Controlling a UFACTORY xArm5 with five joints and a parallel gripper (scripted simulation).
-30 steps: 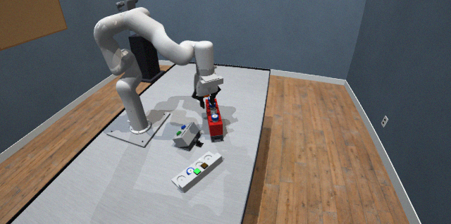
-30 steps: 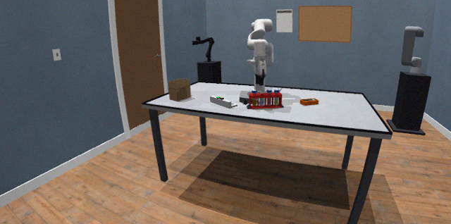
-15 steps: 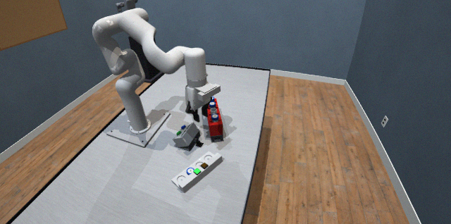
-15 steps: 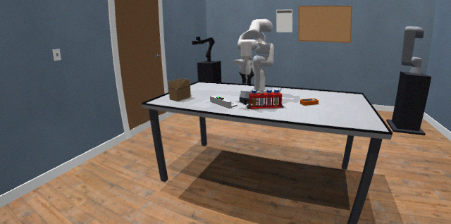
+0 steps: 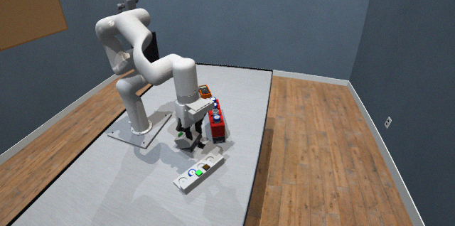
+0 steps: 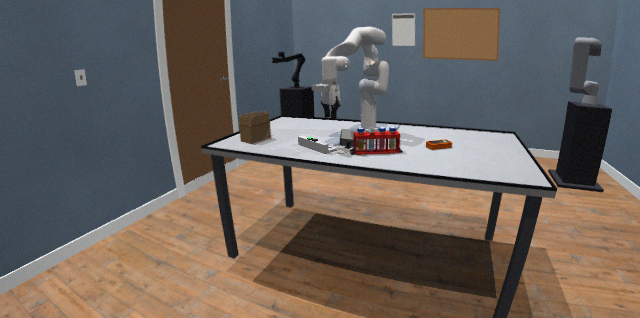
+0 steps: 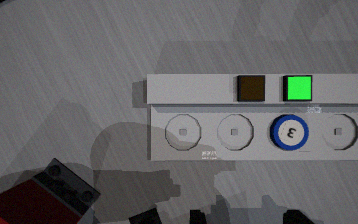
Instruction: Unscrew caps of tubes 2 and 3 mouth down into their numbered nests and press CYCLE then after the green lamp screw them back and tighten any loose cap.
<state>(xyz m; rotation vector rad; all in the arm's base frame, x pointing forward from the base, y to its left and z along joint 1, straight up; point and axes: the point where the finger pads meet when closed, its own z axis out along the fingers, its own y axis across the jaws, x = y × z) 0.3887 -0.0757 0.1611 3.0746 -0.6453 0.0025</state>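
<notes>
The blue-rimmed cap lies 20 mm behind my hand, 270 mm to the left of it and 60 mm below it. Also, from my hand: grey key housing: 100 mm behind, 90 mm to the left, 120 mm below; then blue key: 120 mm behind, 110 mm to the left, 110 mm below; then green key: 120 mm behind, 60 mm to the left, 110 mm below.
</notes>
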